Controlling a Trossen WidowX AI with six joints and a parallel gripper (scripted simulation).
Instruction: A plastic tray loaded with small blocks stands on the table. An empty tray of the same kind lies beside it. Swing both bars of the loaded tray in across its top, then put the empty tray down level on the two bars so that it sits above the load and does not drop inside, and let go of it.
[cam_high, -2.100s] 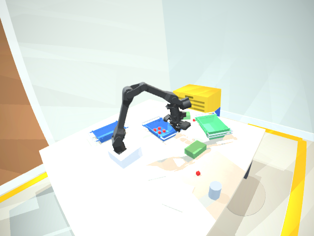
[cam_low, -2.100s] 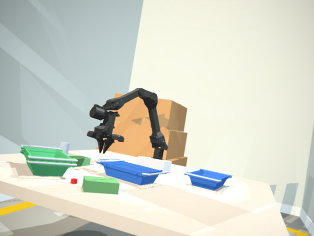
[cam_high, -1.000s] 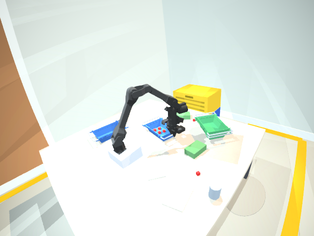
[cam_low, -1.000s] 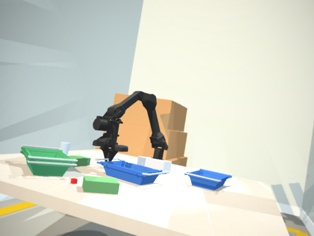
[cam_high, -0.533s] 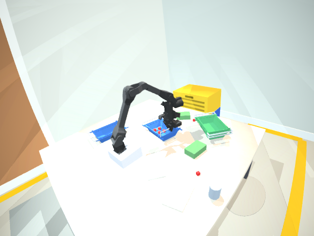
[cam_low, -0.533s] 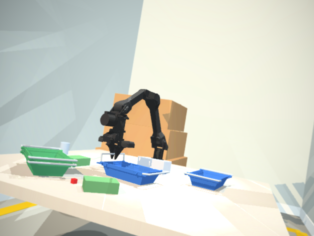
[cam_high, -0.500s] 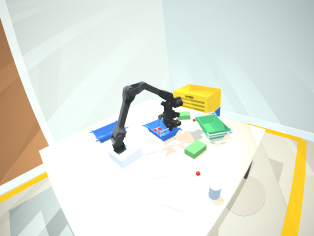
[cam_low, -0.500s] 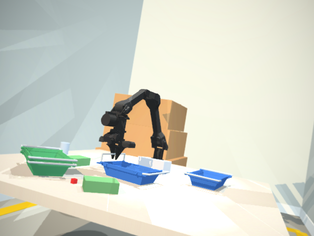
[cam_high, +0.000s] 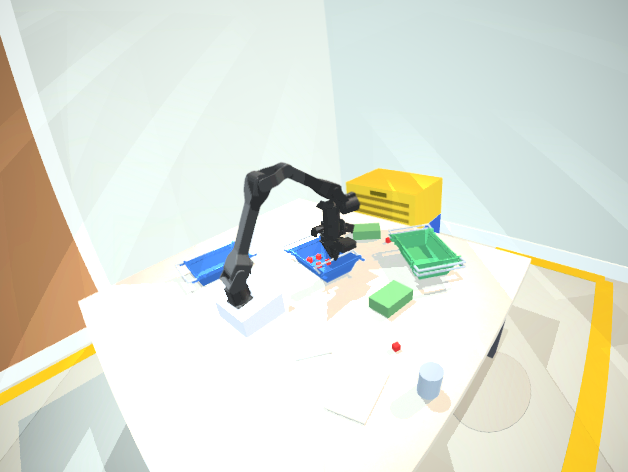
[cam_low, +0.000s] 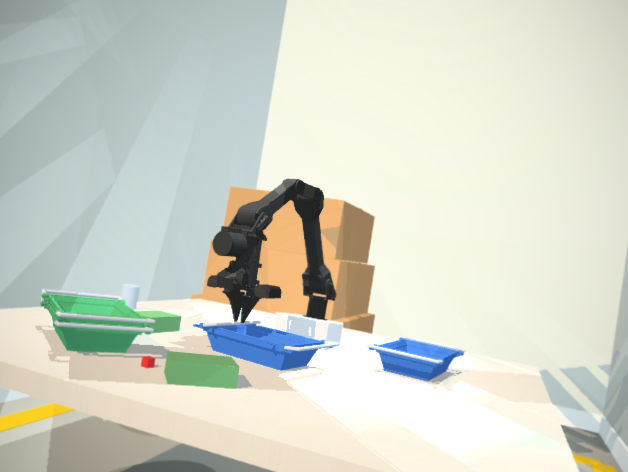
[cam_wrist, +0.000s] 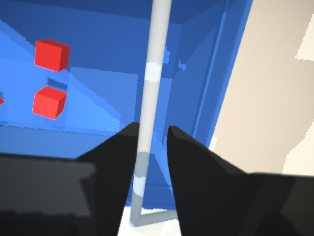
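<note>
The blue tray is 240 mm behind my gripper tip, 410 mm to the left of it and 20 mm below it. Also, from my gripper tip: pale cylinder (260 mm behind, 500 mm to the right, 30 mm below).
</note>
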